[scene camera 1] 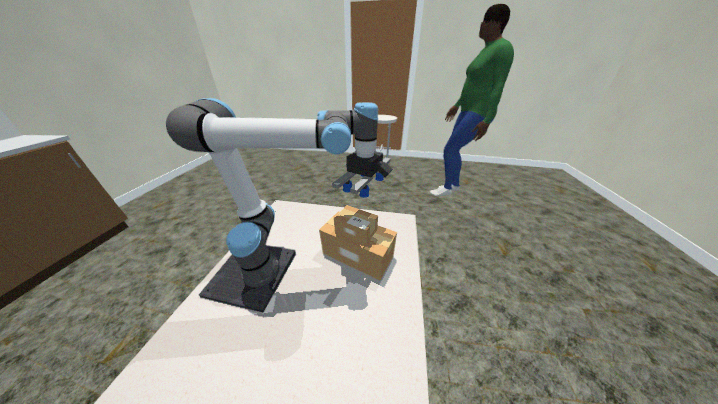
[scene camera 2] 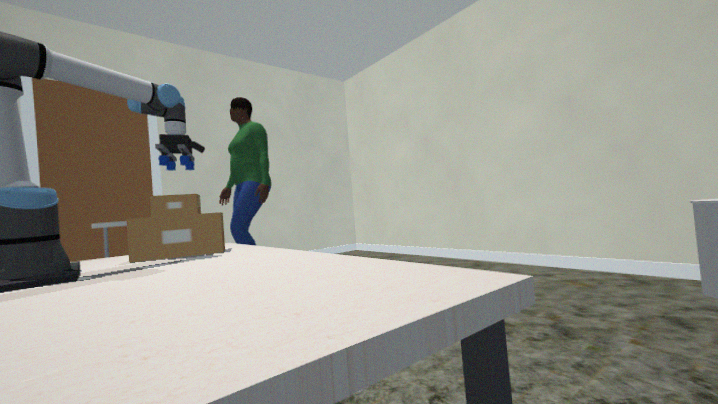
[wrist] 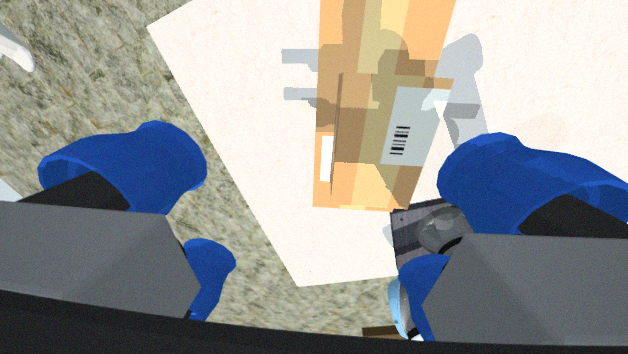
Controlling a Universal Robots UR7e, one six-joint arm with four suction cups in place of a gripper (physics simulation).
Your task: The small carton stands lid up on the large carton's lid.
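Where they show: hand, its tool point: (scene camera 2: pixel 177 167) (wrist: pixel 316 225); arm's base, origin of its link: (scene camera 1: pixel 261 271) (scene camera 2: pixel 31 273) (wrist: pixel 441 227).
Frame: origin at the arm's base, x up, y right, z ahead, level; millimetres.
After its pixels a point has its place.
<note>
The small brown carton (scene camera 1: pixel 341 226) {z 331, x 180, y -135 mm} (scene camera 2: pixel 188 205) {z 410, x 166, y -104 mm} (wrist: pixel 360 135) {z 412, x 210, y -186 mm} stands level on the lid of the large brown carton (scene camera 1: pixel 374 261) {z 475, x 83, y -57 mm} (scene camera 2: pixel 150 241) {z 287, x 45, y -130 mm} (wrist: pixel 430 30) {z 485, x 132, y -74 mm}. Its top, with a barcode label, faces up in scene camera 1 and the wrist view. The large carton stands on the white table (scene camera 1: pixel 351 346) {z 427, x -22, y 210 mm} (scene camera 2: pixel 301 311) {z 296, x -22, y 896 mm} (wrist: pixel 240 100) {z 498, x -22, y -403 mm}. My gripper (scene camera 1: pixel 363 183) {z 411, x 329, y -229 mm} (scene camera 2: pixel 176 163) {z 411, x 329, y -229 mm} (wrist: pixel 316 215) {z 411, x 329, y -229 mm}, with blue suction cups, is open and empty. It hangs above the small carton, with a clear gap between the cups and the carton.
My arm's dark base plate (scene camera 1: pixel 225 286) {z -112, x -4, y 92 mm} stands on the table, left of the cartons in scene camera 1. A person in green (scene camera 1: pixel 487 80) (scene camera 2: pixel 249 150) stands beyond the table. A white stool (scene camera 1: pixel 387 119) is near the door. A brown cabinet (scene camera 1: pixel 55 200) stands at the left.
</note>
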